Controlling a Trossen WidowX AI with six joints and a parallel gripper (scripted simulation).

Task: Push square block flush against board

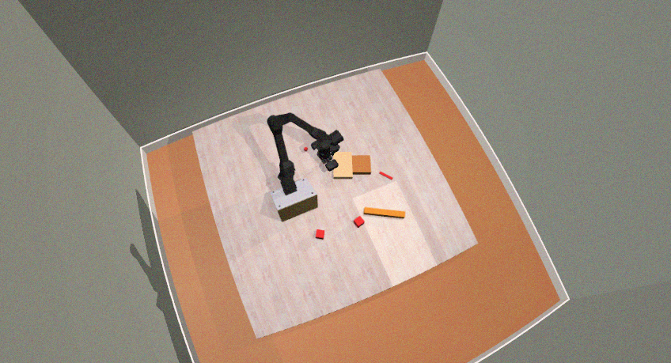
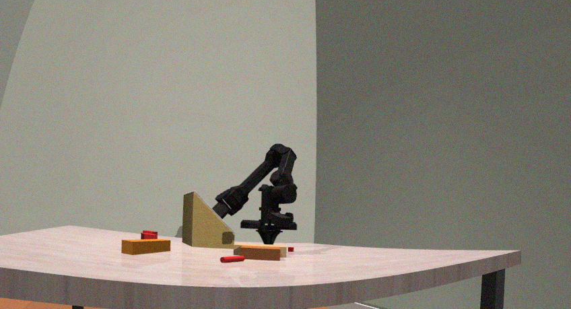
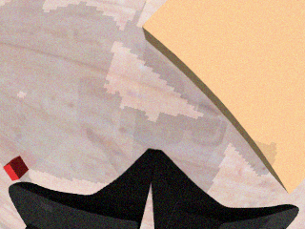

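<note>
My gripper tip is now 80 mm short of the tan board, 60 mm to the left of it and 10 mm below it. Round my gripper tip: red peg 280 mm ahead, 210 mm to the right; then orange-brown square block 180 mm ahead, 100 mm to the right, 10 mm above; then small red cube 70 mm behind, 110 mm to the left.
</note>
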